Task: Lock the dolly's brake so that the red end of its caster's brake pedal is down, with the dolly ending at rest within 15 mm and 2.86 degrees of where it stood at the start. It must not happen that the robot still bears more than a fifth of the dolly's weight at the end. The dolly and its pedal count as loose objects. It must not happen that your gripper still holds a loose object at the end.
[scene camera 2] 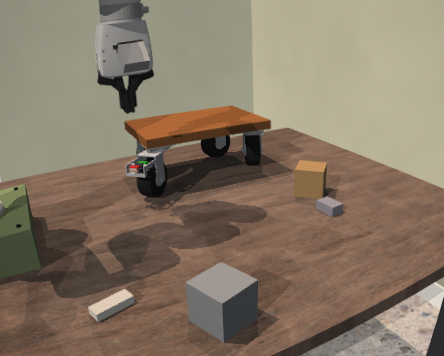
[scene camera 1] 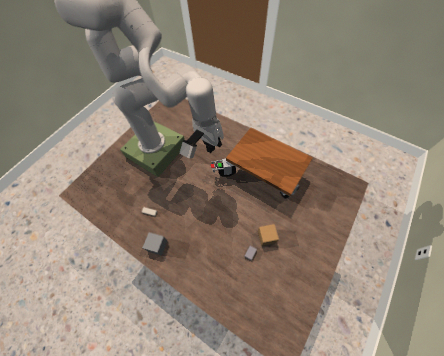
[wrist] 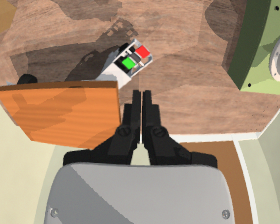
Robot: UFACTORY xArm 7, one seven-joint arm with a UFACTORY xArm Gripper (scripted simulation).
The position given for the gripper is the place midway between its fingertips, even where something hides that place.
In view: the gripper (scene camera 2: 129,111), a grey cube (scene camera 2: 222,300), a tan cube (scene camera 2: 308,183) and a cream flat block (scene camera 2: 122,299).
The gripper is seen too in scene camera 1 (scene camera 1: 211,149) and in the wrist view (wrist: 141,102). The wrist view misses the grey cube: it is out of frame. The wrist view does not show the cream flat block: it is out of frame.
